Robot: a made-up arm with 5 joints.
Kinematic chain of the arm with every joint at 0, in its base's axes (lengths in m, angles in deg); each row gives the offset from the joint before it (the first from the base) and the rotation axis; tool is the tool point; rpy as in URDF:
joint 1: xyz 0.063 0 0.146 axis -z
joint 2: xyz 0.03 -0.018 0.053 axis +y
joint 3: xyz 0.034 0 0.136 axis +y
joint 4: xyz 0.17 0 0.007 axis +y
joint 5: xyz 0.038 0.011 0 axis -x
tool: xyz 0 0 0 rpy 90 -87.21 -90
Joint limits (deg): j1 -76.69..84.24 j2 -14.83..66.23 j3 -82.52..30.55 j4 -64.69..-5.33 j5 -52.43..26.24
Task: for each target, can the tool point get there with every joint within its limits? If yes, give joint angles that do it. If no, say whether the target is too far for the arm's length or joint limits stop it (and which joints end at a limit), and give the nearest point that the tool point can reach.
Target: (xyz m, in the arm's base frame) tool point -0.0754 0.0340 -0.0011
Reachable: no: joint limits stop it (at a limit: joint 1, joint 2, joint 3, joint 4) | nearest point 0.1053 0.1483 0.0151 | short by 0.214 m
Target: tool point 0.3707 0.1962 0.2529
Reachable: yes | joints -33.62 51.79 -45.63 -17.97 0.16
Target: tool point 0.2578 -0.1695 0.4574
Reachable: yes | joints 39.48 17.88 -55.99 -11.60 -22.42
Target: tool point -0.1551 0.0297 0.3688
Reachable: no: joint limits stop it (at a limit: joint 2, joint 3, joint 4) | nearest point 0.0259 0.0051 0.5186 | short by 0.236 m
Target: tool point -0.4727 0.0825 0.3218
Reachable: no: too far | nearest point 0.0260 0.0057 0.5186 | short by 0.542 m
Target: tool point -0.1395 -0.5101 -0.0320
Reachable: no: too far | nearest point 0.0892 -0.3298 0.0929 | short by 0.317 m
